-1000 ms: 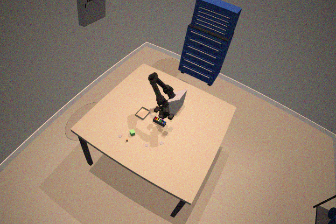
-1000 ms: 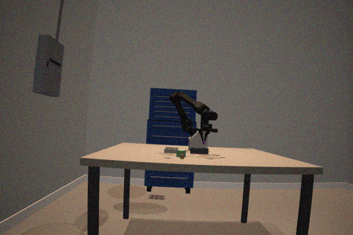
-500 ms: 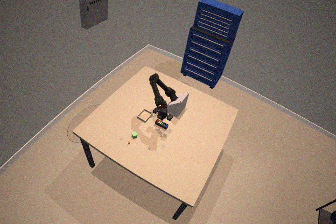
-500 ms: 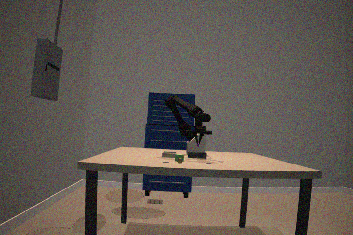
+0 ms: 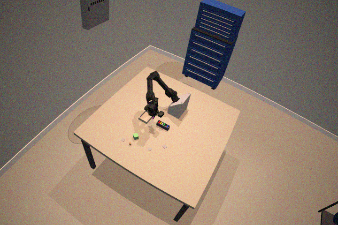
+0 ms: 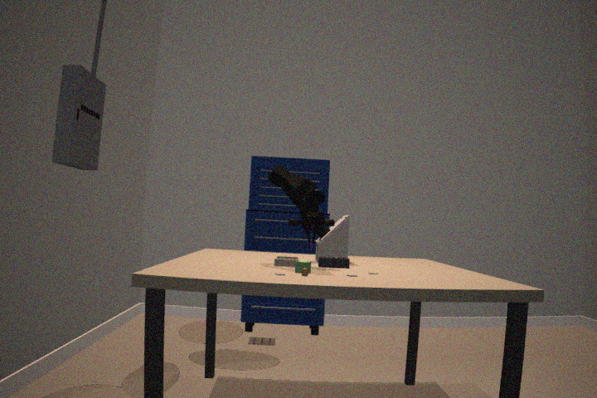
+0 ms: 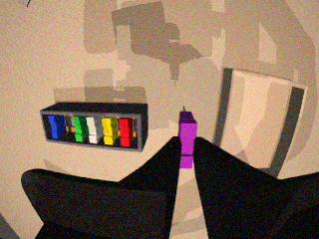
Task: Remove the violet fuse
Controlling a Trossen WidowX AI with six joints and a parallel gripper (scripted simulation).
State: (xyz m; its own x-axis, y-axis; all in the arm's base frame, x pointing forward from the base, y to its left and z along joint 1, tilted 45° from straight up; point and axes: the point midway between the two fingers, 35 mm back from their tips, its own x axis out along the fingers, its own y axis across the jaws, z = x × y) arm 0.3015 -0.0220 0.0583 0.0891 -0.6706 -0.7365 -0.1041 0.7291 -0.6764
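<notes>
The tray is 100 mm to the right of my gripper tip, 90 mm below it and 10 mm behind it. From my gripper tip the other things lie so: green fuse (110 mm to the left, 70 mm below, 30 mm behind); blue fuse (140 mm to the left, 70 mm below, 40 mm behind); violet fuse (10 mm below).
</notes>
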